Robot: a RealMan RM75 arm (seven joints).
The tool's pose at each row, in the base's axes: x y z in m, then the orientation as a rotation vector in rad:
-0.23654 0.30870 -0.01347 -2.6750 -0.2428 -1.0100
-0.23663 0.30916 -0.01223 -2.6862 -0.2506 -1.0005
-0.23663 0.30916 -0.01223 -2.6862 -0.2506 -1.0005
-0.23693 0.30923 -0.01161 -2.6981 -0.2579 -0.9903
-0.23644 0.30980 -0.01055 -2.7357 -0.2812 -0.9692
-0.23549 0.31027 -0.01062 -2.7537 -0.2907 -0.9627
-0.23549 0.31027 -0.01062 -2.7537 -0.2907 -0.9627
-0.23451 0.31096 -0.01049 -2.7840 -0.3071 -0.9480
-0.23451 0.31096 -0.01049 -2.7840 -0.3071 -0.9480
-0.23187 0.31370 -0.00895 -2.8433 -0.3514 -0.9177
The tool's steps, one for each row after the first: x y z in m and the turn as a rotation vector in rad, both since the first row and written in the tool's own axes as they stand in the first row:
0.00079 -0.00070 -0.00081 -0.0052 -0.0101 -0.0059
0.00079 -0.00070 -0.00081 -0.0052 -0.0101 -0.0059
0.00098 -0.00096 -0.00142 -0.0110 -0.0207 -0.0115
0.00209 -0.00158 -0.00170 -0.0333 -0.0472 -0.0317
0.00278 -0.00178 -0.00091 -0.0457 -0.0574 -0.0410
0.00278 -0.00178 -0.00091 -0.0457 -0.0574 -0.0410
0.00363 -0.00221 -0.00019 -0.0654 -0.0768 -0.0561
0.00363 -0.00221 -0.00019 -0.0654 -0.0768 -0.0561
0.00678 -0.00445 0.00119 -0.1026 -0.1161 -0.0934

